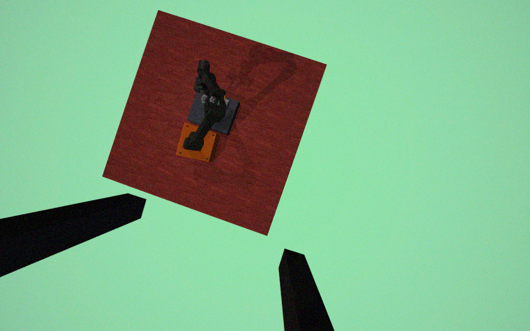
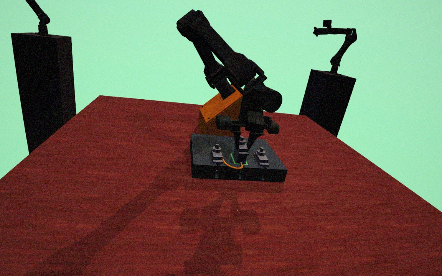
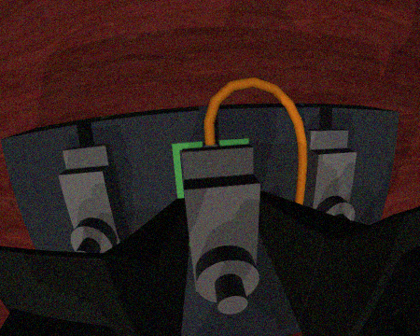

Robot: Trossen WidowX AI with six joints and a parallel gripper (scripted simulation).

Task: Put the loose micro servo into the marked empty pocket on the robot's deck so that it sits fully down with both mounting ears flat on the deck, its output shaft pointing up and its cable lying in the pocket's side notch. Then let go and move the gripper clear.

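Now: the deck 12 cm behind my gripper tip, 1 cm to the left of it and 6 cm below it.
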